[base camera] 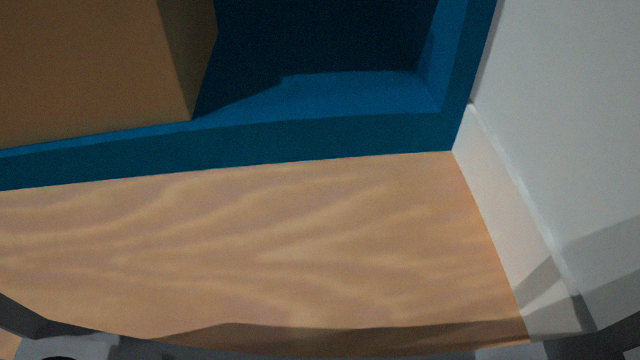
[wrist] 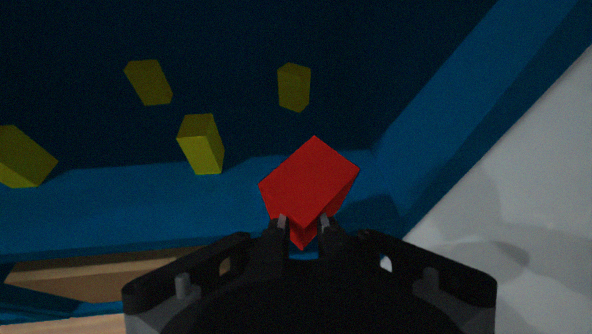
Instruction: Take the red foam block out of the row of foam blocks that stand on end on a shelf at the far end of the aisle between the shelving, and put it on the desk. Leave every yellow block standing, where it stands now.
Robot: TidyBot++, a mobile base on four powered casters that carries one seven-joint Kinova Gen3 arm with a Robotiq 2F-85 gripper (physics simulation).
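Frame: origin at the arm's base, x ahead, y left, z up, level; metres.
Where they show: gripper, fingertip midpoint: (wrist: 303,223).
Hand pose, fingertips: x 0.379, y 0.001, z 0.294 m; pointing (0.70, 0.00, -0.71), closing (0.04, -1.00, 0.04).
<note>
After its pixels a point has its place.
In the wrist view my gripper (wrist: 303,223) {x 0.379, y 0.001, z 0.294 m} is shut on the red foam block (wrist: 310,180) {x 0.396, y -0.003, z 0.329 m}, which shows turned corner-on between the fingertips. Several yellow blocks stand on the blue shelf (wrist: 125,207) {x 0.471, y 0.288, z 0.137 m} beyond it: one (wrist: 202,145) {x 0.546, y 0.160, z 0.210 m} left of the red block, one (wrist: 294,87) {x 0.744, y 0.021, z 0.199 m} further back, one (wrist: 149,82) {x 0.760, y 0.355, z 0.195 m} back left, and one (wrist: 25,159) {x 0.531, y 0.467, z 0.181 m} at the left edge. The gap between the red block and the shelf surface is hard to judge. The gripper does not show in the base view. The desk does not show in either view.
In the base view a brown box (base camera: 90,70) {x 0.428, y 0.293, z -0.217 m} stands in the bottom of the blue shelving (base camera: 250,142) {x 0.432, y 0.098, z -0.351 m}. A pale wall (base camera: 570,125) {x 0.317, y -0.231, z -0.209 m} (wrist: 540,200) {x 0.415, y -0.218, z 0.282 m} runs along the right side, close to the shelving's end. The wooden floor (base camera: 280,240) {x 0.312, y 0.050, z -0.397 m} lies between the base and the shelving.
</note>
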